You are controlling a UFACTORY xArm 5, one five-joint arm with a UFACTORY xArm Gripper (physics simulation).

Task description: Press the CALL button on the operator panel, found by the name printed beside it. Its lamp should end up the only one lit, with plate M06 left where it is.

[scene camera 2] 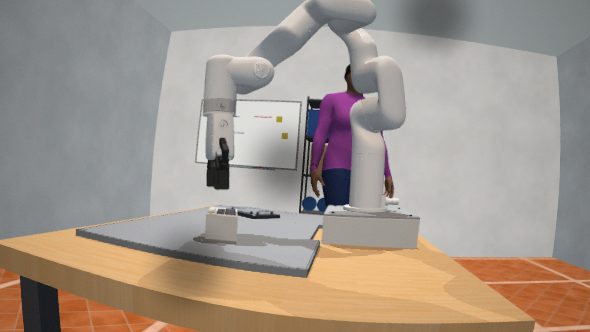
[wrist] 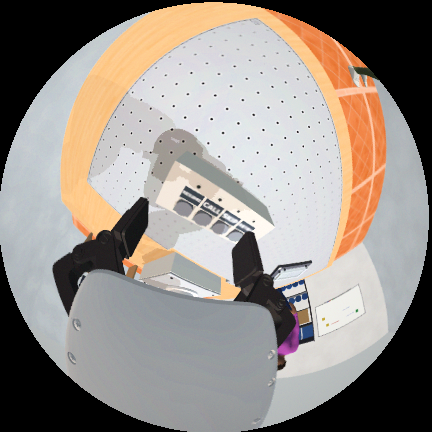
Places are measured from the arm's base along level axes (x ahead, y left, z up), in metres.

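Pixels of known places: gripper, fingertip midpoint: [scene camera 2: 217,188] [wrist: 194,226]; arm's base at its link origin: [scene camera 2: 365,210] [wrist: 181,290].
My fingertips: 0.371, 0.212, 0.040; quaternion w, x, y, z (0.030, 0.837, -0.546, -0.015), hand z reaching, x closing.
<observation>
For each thing: its top centre in the pictures, then the offset to it from my fingertips, as dx, dy, dz. "pt": a spot on its surface instead. Level surfaces: height alone.
- cream operator panel at its top centre: [wrist: 218,216] [scene camera 2: 223,210] -0.009, -0.039, -0.052
- CALL button at its top centre: [wrist: 202,219] -0.029, -0.027, -0.052
- CALL label at a spot on its surface: [wrist: 212,206] pt -0.005, -0.022, -0.054
- grey board at its surface level: dz -0.107
- wooden table at its surface level: dz -0.120
The cream operator panel [scene camera 2: 221,228] [wrist: 172,181] stands on the grey perforated board. In the wrist view its grey round buttons lie in a row with dark name labels; the CALL button [wrist: 202,217] is second from the left, below the CALL label [wrist: 212,206]. SKIP is third; the end labels are blurred. The small lamps look dark. My gripper [scene camera 2: 218,187] [wrist: 194,226] is open and empty, above the panel and apart from it. A dark-edged plate [scene camera 2: 258,214] [wrist: 293,270] lies on the board farther back; its marking is not readable.
The grey board [scene camera 2: 280,255] [wrist: 280,100] lies on the wooden table [scene camera 2: 380,285] [wrist: 75,140]. The white robot base [scene camera 2: 370,231] [wrist: 172,265] stands beside the board. A person in purple [scene camera 2: 337,135] stands behind the base, near a shelf rack and a whiteboard [scene camera 2: 260,150] [wrist: 341,300].
</observation>
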